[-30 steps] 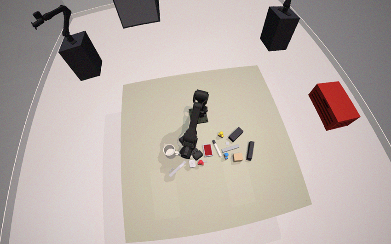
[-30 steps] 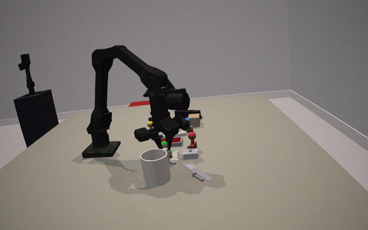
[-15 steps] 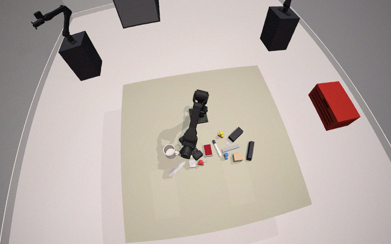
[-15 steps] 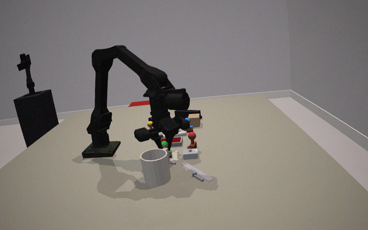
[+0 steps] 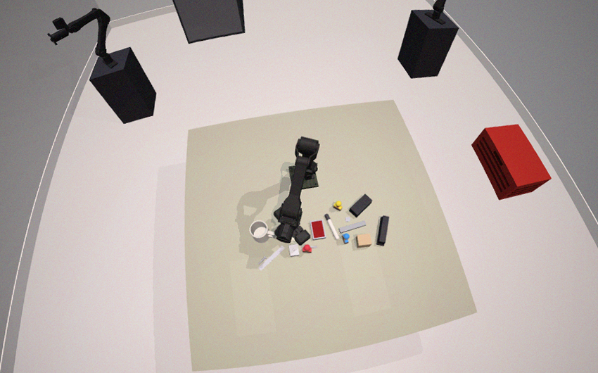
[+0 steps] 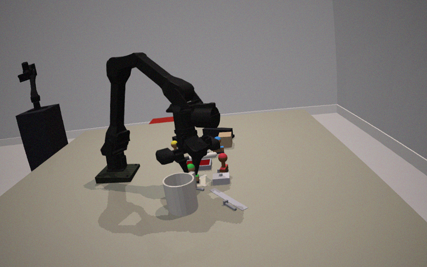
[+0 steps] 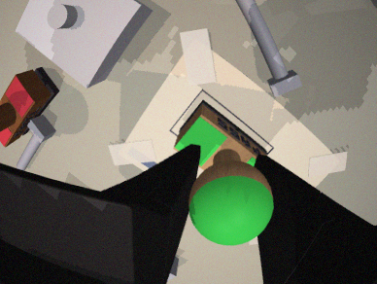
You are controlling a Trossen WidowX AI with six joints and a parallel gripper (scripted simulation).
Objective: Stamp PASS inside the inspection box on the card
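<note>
My gripper tip is right at the green-knobbed PASS stamp. From my gripper tip the other things lie so: ink pad (12 cm to the left, 2 cm below, 1 cm ahead); then red stamp (10 cm ahead, 5 cm to the left); then cream card (3 cm below, 1 cm to the left, 1 cm behind).
</note>
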